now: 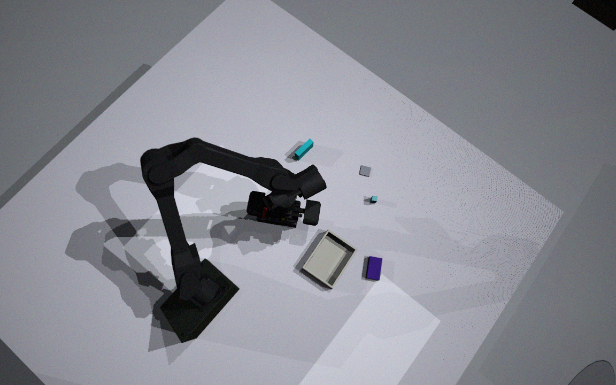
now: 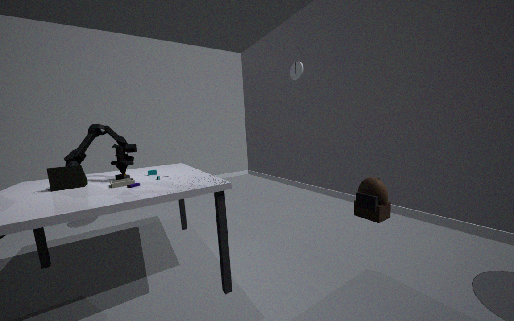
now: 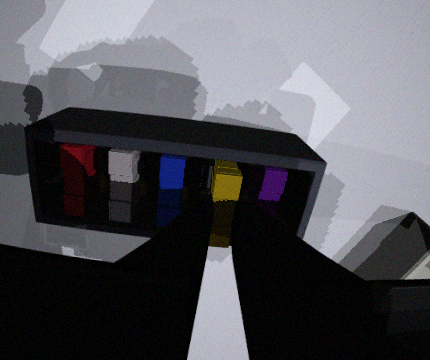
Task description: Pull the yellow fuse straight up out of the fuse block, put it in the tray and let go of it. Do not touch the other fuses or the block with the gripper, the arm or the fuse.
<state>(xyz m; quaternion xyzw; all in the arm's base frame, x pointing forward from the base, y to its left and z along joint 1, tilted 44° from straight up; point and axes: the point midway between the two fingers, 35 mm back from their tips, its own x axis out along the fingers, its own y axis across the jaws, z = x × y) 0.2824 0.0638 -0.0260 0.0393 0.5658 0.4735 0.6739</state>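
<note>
My gripper tip is 17 cm to the left of the beige tray, 4 cm above it and 1 cm short of it. Also, from my gripper tip: yellow fuse 1 cm below; cyan bar 19 cm ahead, 11 cm to the left, 3 cm below; small cyan cube 23 cm ahead, 14 cm to the right, 3 cm below.
</note>
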